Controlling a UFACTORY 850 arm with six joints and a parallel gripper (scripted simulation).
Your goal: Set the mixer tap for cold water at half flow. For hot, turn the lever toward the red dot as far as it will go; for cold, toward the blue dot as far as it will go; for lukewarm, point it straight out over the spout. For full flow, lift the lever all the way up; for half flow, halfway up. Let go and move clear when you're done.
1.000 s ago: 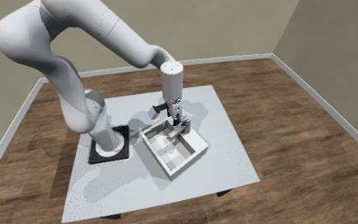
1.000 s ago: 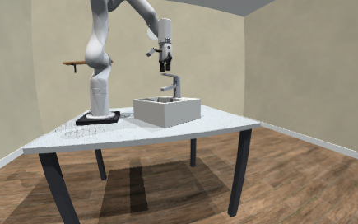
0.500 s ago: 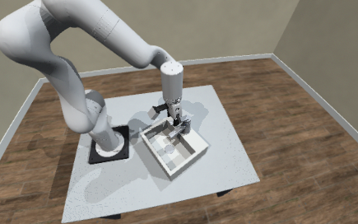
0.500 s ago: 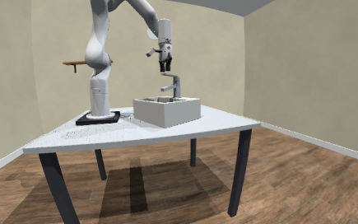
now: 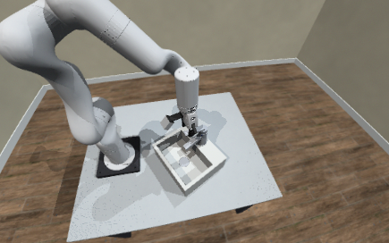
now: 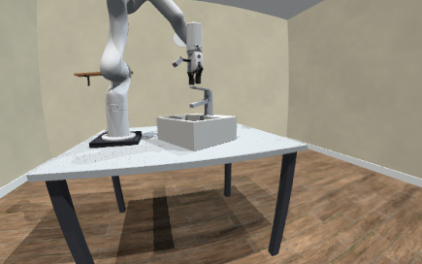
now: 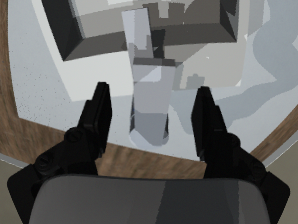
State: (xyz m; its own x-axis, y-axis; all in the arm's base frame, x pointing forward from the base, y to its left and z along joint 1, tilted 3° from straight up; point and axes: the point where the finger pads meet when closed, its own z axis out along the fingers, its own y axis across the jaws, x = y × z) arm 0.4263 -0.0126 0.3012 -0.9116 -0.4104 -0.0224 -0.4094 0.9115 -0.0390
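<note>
Now: hand 30 mm short of the lever, 10 mm to the right of it and 40 mm above it. The rest, counted from my hand: grey mixer tap (60 mm ahead, 20 mm to the left, 90 mm below); then white sink basin (20 mm behind, 30 mm to the right, 270 mm below).
</note>
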